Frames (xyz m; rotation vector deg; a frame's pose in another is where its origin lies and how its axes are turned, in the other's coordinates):
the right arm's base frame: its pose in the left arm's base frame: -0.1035 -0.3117 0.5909 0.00 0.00 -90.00
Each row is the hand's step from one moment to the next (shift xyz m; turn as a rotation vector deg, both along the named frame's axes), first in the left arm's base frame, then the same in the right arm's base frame.
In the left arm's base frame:
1: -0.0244 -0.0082 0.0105 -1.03 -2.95 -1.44
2: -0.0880 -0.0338 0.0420 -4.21 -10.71 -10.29
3: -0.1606 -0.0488 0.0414 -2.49 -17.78 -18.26
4: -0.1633 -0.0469 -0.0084 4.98 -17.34 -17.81
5: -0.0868 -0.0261 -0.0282 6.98 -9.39 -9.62
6: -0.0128 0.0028 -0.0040 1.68 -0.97 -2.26
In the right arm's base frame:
1: 0.0082 -0.0244 0.0105 2.95 -1.03 -1.44
2: 0.0338 -0.0880 0.0420 10.71 -4.21 -10.29
3: 0.0488 -0.1606 0.0414 17.78 -2.49 -18.26
4: 0.0469 -0.1633 -0.0084 17.34 4.98 -17.81
5: 0.0261 -0.0868 -0.0282 9.39 6.98 -9.62
6: -0.0028 -0.0128 -0.0040 0.97 1.68 -2.26

